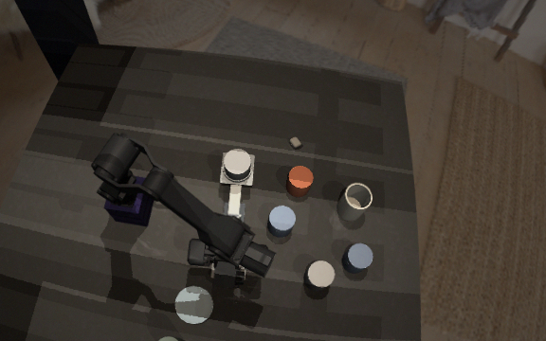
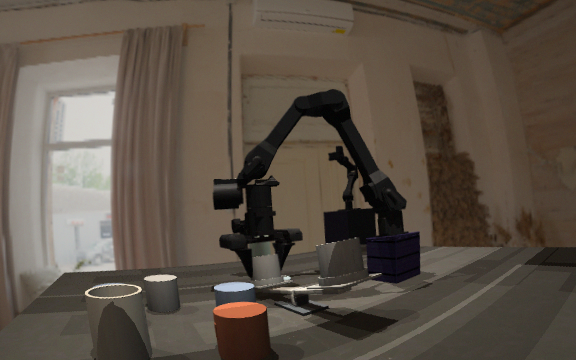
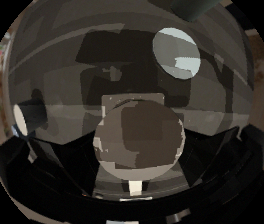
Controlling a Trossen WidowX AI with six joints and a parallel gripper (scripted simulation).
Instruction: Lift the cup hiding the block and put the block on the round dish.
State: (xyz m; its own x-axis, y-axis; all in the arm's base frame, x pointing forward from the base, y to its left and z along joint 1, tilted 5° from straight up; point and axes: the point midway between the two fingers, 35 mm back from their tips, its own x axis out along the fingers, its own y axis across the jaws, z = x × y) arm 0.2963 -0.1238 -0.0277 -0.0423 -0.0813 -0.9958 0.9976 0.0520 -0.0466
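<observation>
The pale green cylinder is 24 cm to the right of my gripper tip, 10 cm behind it and 7 cm above it. From my gripper tip the other things lie so: round pale dish (12 cm to the right, 8 cm behind, 4 cm below); then small balance (14 cm to the left, 2 cm below); then grey block (1 cm below).
</observation>
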